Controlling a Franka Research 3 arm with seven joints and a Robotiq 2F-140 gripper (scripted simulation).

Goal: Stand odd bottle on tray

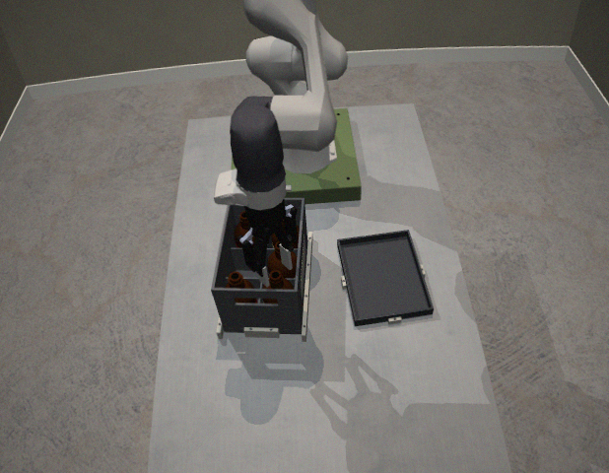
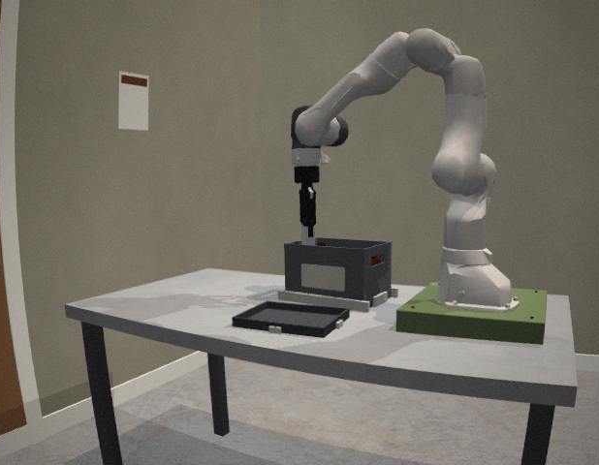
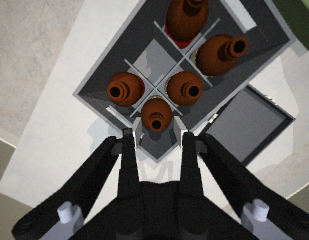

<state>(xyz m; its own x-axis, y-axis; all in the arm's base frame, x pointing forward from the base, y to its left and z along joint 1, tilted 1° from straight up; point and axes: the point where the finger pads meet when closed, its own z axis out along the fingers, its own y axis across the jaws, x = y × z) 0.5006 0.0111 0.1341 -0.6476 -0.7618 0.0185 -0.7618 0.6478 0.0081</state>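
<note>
Now: hand 110 mm above the glass bottle, 90 mm to the left of it and 10 mm short of it. The rest, counted from my hand: black tray (230 mm to the left, 180 mm below, 130 mm behind); dark grey crate (110 mm below, 80 mm behind, 50 mm to the right); brown bottle (170 mm behind, 110 mm below, 100 mm to the right).
</note>
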